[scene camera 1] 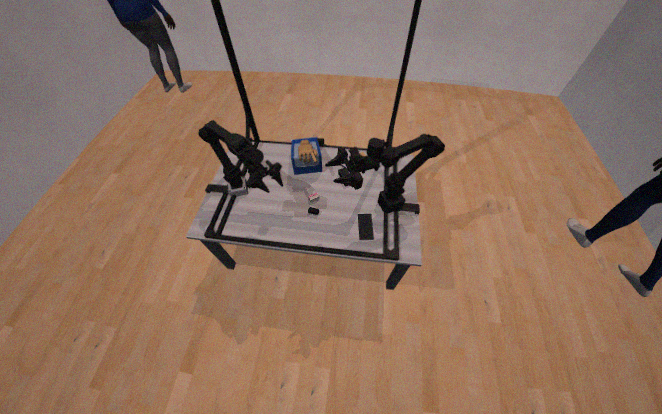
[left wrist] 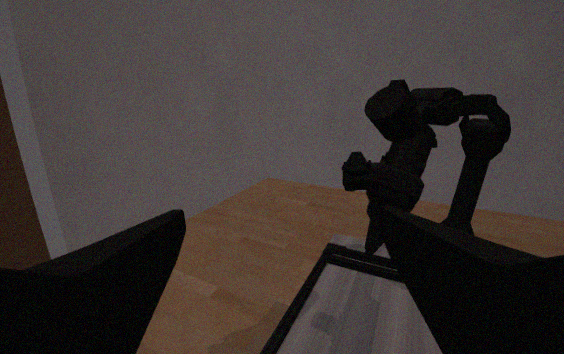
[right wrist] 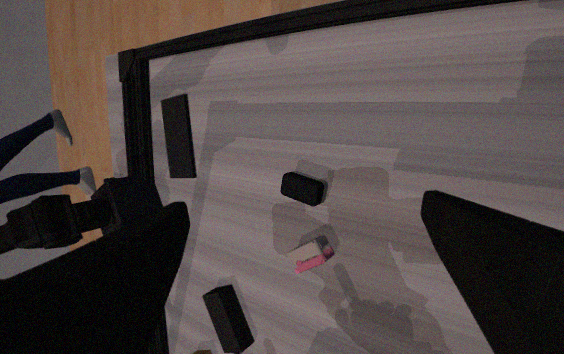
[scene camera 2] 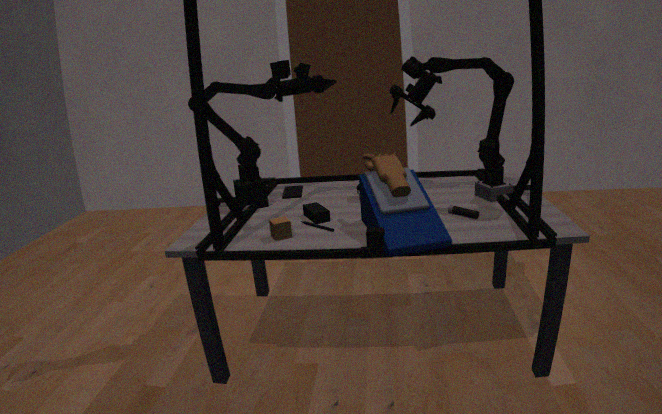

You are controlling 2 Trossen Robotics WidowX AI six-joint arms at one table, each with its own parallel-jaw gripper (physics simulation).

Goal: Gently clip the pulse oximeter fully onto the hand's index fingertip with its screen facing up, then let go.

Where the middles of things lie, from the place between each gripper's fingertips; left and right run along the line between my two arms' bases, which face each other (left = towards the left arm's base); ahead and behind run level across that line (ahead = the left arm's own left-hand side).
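The blue stand (scene camera 2: 416, 231) is 22 cm below my right hand, and it's 47 cm behind that hand and 2 cm to the left of it. As for my left hand, that one's 38 cm above the stand, 48 cm past it and 22 cm to the left of it.
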